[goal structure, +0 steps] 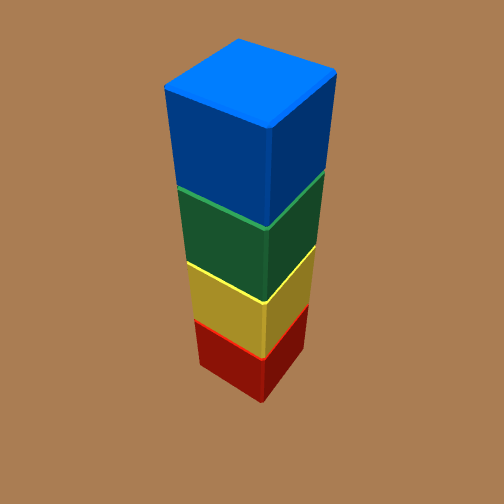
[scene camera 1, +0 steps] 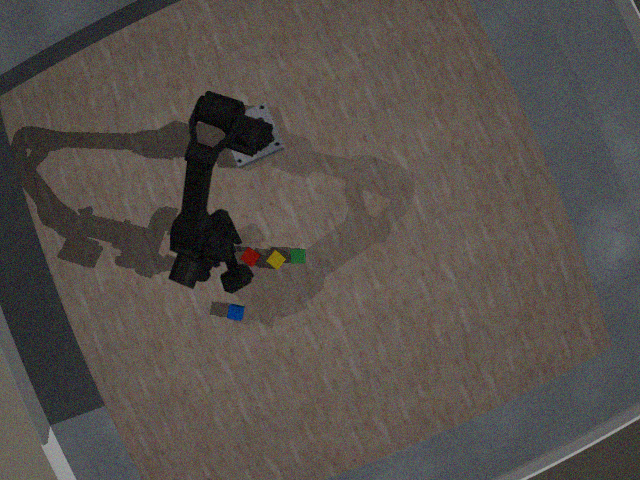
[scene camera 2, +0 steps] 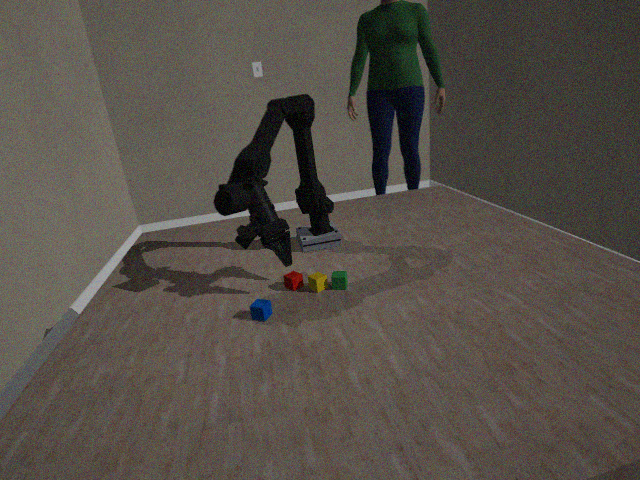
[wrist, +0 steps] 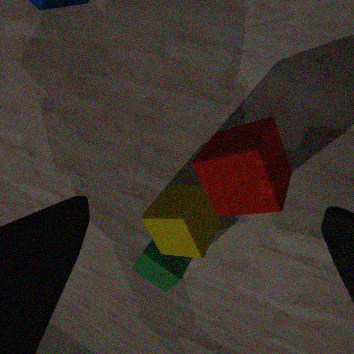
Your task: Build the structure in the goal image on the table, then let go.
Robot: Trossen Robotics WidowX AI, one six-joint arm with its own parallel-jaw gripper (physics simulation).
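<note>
A red cube [scene camera 1: 250, 256] [scene camera 2: 293, 280] [wrist: 241, 182], a yellow cube [scene camera 1: 276, 259] [scene camera 2: 317, 282] [wrist: 175, 236] and a green cube [scene camera 1: 297, 255] [scene camera 2: 339, 280] [wrist: 157, 271] sit on the table in a rough row with small gaps between them. The yellow one is in the middle; red and yellow are turned. A blue cube [scene camera 1: 235, 312] [scene camera 2: 261, 310] [wrist: 59, 3] sits apart from the row, cut off at the top edge in the wrist view. My gripper [scene camera 1: 245, 259] [scene camera 2: 287, 262] [wrist: 208, 213] is open and empty, above the table near the red cube.
The arm's grey base plate [scene camera 1: 260, 152] [scene camera 2: 319, 241] is behind the cubes. The arm's links arch up from it and over to the left. Dark arm shadows cross the wooden surface. A person [scene camera 2: 395, 56] in a green top shows in the back of scene view 2.
</note>
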